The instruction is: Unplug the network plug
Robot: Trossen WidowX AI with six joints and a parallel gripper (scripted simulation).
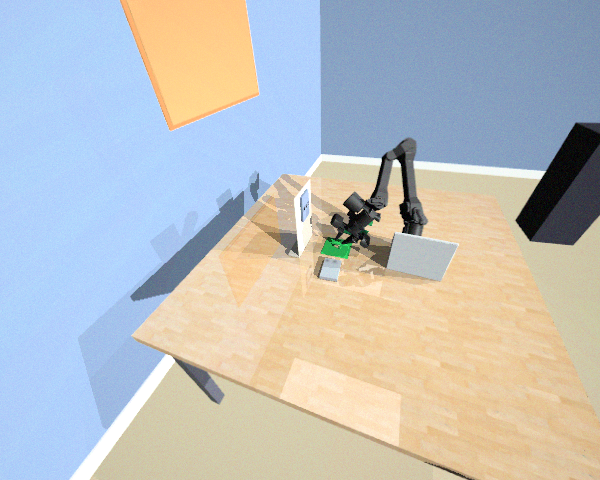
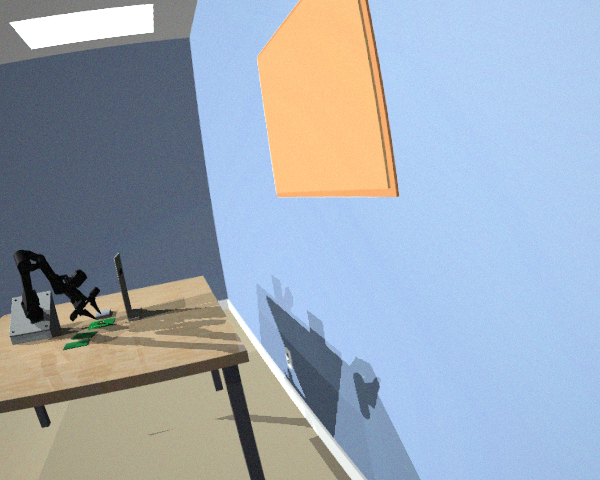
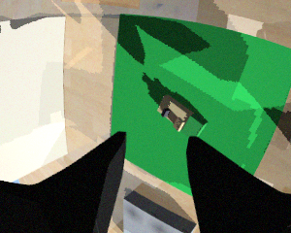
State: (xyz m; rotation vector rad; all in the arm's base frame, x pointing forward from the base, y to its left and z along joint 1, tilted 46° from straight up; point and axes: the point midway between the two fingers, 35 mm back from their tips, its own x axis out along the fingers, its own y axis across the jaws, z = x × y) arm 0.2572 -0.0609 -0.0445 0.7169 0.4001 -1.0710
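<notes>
The green network plug is 3 cm below my gripper tip. From my gripper tip the other things lie so: cream panel: 15 cm ahead, 1 cm to the left, 10 cm above; then grey block: 1 cm ahead, 14 cm to the left, 3 cm below.
</notes>
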